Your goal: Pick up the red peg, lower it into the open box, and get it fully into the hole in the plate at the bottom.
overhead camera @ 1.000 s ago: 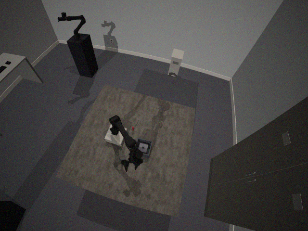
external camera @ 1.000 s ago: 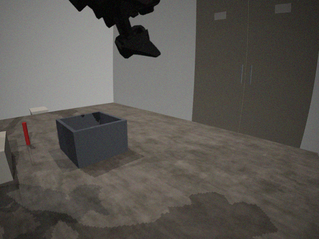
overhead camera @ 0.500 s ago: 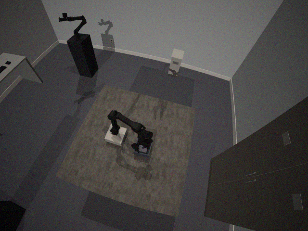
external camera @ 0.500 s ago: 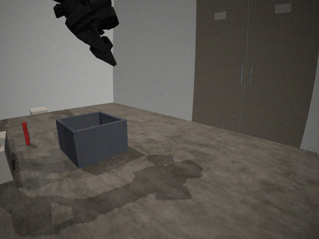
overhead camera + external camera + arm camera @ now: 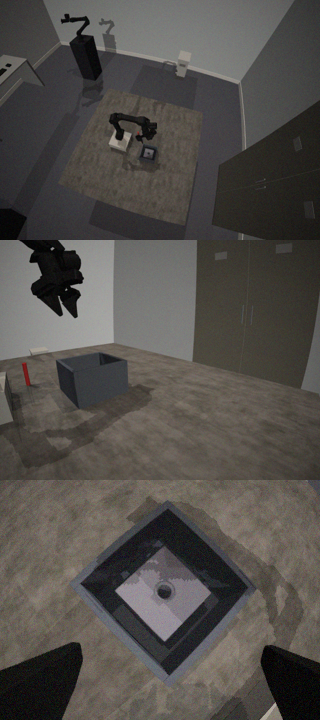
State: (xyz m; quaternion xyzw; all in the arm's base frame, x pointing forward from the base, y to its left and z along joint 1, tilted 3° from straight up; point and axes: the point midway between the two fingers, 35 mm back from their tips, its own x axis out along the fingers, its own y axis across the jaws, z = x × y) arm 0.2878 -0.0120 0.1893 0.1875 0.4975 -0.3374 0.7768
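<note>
The red peg is 18 cm below my gripper tip, 14 cm behind it and 13 cm to the left of it. From my gripper tip the other things lie so: pale plate 18 cm below, 5 cm to the right, 3 cm ahead; then dark blue box 20 cm below, 5 cm to the right, 3 cm ahead.
</note>
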